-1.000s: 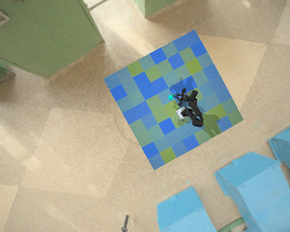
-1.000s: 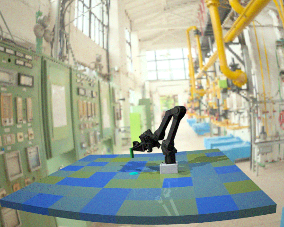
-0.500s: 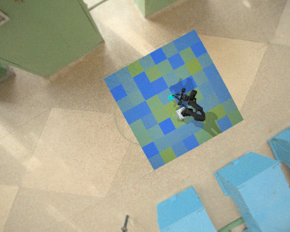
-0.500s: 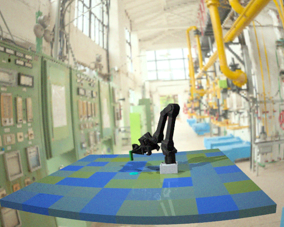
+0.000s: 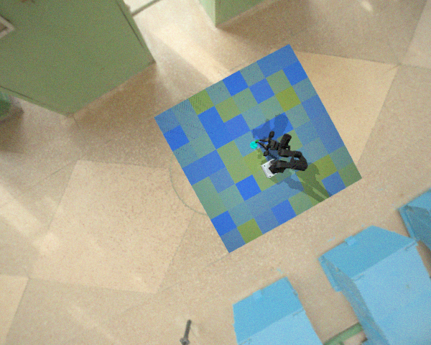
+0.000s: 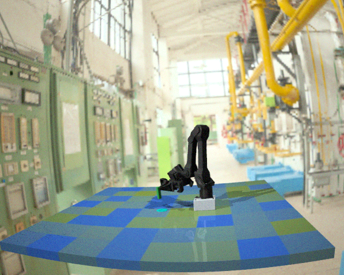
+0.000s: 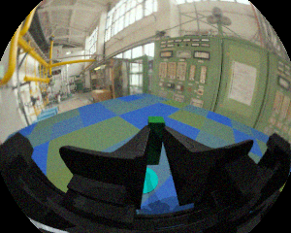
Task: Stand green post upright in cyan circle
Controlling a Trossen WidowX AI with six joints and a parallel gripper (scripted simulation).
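Now: gripper tip 10 mm past the cyan circle, 10 mm to the right of it and 120 mm above it. The rest, counted from my gripper tip: green post (20 mm below).
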